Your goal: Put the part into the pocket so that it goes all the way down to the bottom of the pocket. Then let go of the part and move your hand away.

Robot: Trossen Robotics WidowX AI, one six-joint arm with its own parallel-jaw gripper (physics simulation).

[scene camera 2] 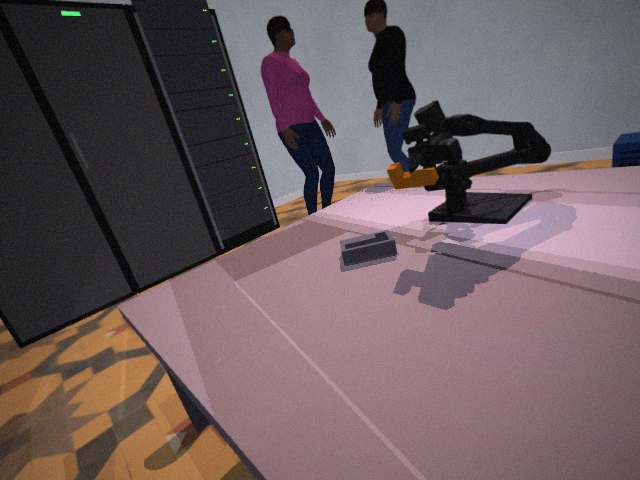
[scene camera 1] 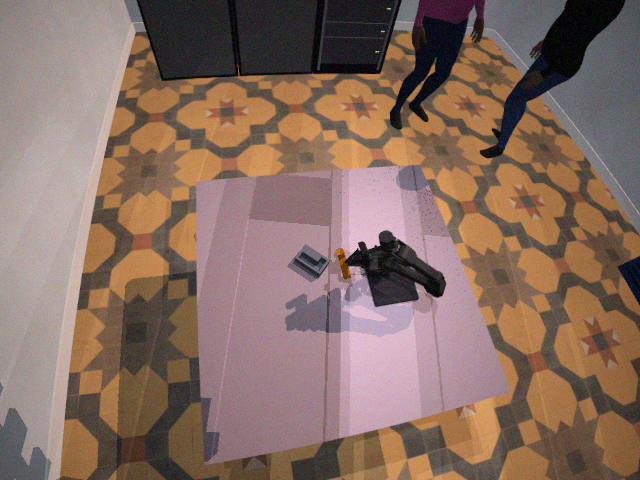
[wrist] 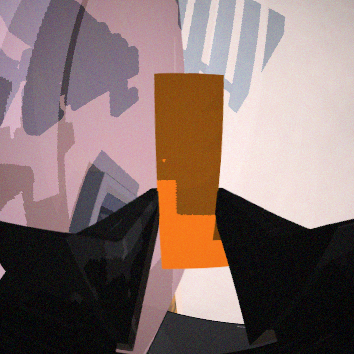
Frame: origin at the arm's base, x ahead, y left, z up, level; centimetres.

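Where they show: gripper, fingertip midpoint: [scene camera 2: 413,177] [scene camera 1: 345,263] [wrist: 186,195]; arm's base at its link origin: [scene camera 2: 456,206] [scene camera 1: 381,270].
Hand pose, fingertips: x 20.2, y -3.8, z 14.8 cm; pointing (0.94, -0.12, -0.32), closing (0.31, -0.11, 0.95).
Observation:
Things, the pixels of their centre, and the offset from my fingertips. Level surfaces: height alone.
- orange part at the middle of its body: [wrist: 212,180] [scene camera 2: 411,173] [scene camera 1: 343,264] dx +1.3, dy +0.3, dz +1.2 cm
- grey block with the pocket, body centre: [wrist: 113,215] [scene camera 2: 367,246] [scene camera 1: 312,260] dx +9.0, dy -12.1, dz -15.4 cm
- pink table top at its surface level: dz -17.2 cm
The orange part [scene camera 1: 343,264] [scene camera 2: 415,178] [wrist: 189,145] is held in the air above the table, in front of the arm's base. In scene camera 2 it looks L-shaped, with a short leg turned up at its left end. My gripper [scene camera 1: 348,261] [wrist: 186,195] is shut on it, with one finger on each side; in scene camera 2 the fingertips are hard to make out. The grey block with the pocket [scene camera 1: 311,260] [scene camera 2: 368,249] [wrist: 90,197] lies on the table to the left of the part, apart from it. In the wrist view the left finger hides some of the block.
The pink table top [scene camera 1: 268,372] [scene camera 2: 330,361] carries the arm's black base plate [scene camera 1: 395,294] [scene camera 2: 480,209]. Shadows of the arm fall on the table. Dark cabinets [scene camera 1: 186,36] [scene camera 2: 170,129] and two people stand beyond the table. A blue object [scene camera 2: 626,149] stands at the far right.

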